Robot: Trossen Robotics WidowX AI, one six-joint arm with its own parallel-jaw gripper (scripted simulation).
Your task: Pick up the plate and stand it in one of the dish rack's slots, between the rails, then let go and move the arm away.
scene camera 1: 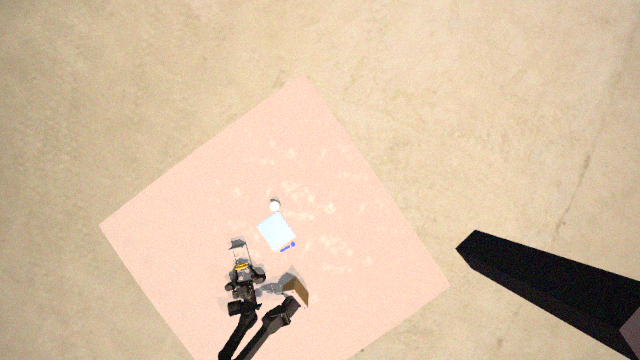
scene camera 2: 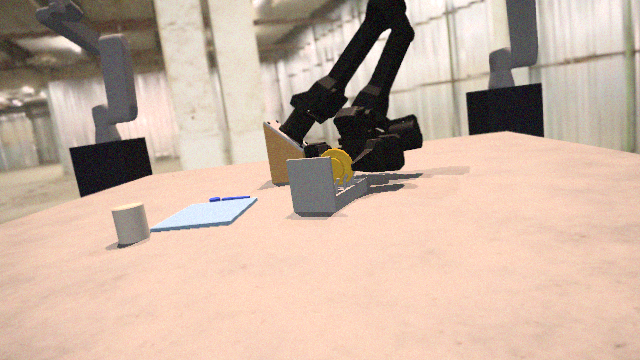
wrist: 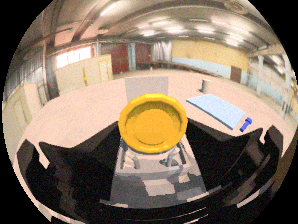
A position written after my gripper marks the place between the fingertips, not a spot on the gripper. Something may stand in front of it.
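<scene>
Grey dish rack visible at [scene camera 2: 311, 180] and [wrist: 132, 165]. Light blue mat [scene camera 2: 221, 213], also [scene camera 1: 275, 229] and [wrist: 229, 115]. Cream cup [scene camera 2: 131, 224]. Yellow plate [wrist: 151, 123], held by my gripper [scene camera 2: 333, 169] [wrist: 152, 123].
</scene>
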